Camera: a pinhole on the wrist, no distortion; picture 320 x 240 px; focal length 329.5 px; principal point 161.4 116.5 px. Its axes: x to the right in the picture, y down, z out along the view. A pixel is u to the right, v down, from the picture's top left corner.
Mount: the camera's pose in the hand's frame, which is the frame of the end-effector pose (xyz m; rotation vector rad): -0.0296 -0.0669 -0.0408 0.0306 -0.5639 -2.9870
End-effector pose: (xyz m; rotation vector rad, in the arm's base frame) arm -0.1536 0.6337 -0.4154 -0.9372 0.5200 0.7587
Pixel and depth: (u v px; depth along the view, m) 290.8 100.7 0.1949
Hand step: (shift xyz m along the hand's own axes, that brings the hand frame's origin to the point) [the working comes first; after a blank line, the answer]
In the camera's frame: 0.0765 -0.0093 0.1949

-0.1141 0.0045 0.1372
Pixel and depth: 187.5 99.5 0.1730
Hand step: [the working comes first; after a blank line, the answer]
In the camera's frame: 0.0137 -0.0089 0.1730

-0.0508 0.0027 0.1170
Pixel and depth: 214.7 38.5 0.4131
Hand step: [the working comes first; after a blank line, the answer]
In the camera's frame: 0.0668 -0.0978 0.4131

-0.1214 0.1665 0.3081
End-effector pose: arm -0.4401 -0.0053 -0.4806 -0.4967 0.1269 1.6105
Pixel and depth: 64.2 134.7 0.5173
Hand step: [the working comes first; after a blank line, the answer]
In the camera's frame: -0.1526 0.0286 0.5173

0.1050 0.1100 0.4514
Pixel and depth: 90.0 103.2 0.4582
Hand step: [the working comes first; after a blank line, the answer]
In the camera's frame: -0.0993 -0.0185 0.4582

0.0497 0.1266 0.3792
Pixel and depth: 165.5 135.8 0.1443
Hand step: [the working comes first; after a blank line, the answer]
In the camera's frame: 0.0018 0.0085 0.1443

-0.0361 -0.0226 0.0966
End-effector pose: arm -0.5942 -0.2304 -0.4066 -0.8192 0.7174 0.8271
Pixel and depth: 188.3 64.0 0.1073
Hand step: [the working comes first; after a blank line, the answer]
In the camera's frame: 0.0088 -0.0171 0.1073

-0.0441 -0.0131 0.0529
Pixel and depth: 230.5 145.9 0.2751
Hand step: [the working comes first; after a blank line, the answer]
In the camera's frame: 0.0577 0.0245 0.2751

-0.0952 0.0041 0.2243
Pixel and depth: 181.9 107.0 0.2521
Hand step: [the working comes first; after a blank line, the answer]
In the camera's frame: 0.0157 -0.0073 0.2521

-0.0556 0.0296 0.1913
